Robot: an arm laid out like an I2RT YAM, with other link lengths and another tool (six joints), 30 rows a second.
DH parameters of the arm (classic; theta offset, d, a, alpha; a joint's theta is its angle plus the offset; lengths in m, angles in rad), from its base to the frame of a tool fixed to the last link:
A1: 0 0.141 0.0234 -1.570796
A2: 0 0 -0.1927 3.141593
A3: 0.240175 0 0.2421 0
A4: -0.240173 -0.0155 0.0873 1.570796
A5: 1.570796 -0.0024 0 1.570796
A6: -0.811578 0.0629 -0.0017 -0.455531
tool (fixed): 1.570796 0.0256 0 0
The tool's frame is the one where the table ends.
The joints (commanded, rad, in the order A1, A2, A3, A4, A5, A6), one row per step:
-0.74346, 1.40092, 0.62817, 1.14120, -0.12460, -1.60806
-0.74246, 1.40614, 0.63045, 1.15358, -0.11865, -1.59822
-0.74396, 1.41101, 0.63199, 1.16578, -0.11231, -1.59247
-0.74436, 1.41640, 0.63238, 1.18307, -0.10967, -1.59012
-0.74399, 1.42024, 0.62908, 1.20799, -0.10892, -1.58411
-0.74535, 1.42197, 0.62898, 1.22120, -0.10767, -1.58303
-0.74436, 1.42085, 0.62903, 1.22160, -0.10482, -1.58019
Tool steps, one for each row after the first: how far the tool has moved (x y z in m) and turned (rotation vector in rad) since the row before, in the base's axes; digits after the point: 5 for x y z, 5 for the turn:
-0.00017, -0.00015, 0.00097, 0.00272, -0.01369, -0.00098
-0.00082, -0.00077, 0.00081, 0.00009, -0.01123, -0.00525
-0.00063, 0.00006, 0.00103, -0.00582, -0.01100, -0.00194
-0.00111, 0.00105, 0.00136, -0.00735, -0.01651, 0.00205
-0.00098, 0.00009, 0.00142, -0.00654, -0.00929, -0.00206
-0.00009, 0.00019, 0.00043, 0.00190, -0.00348, -0.00043

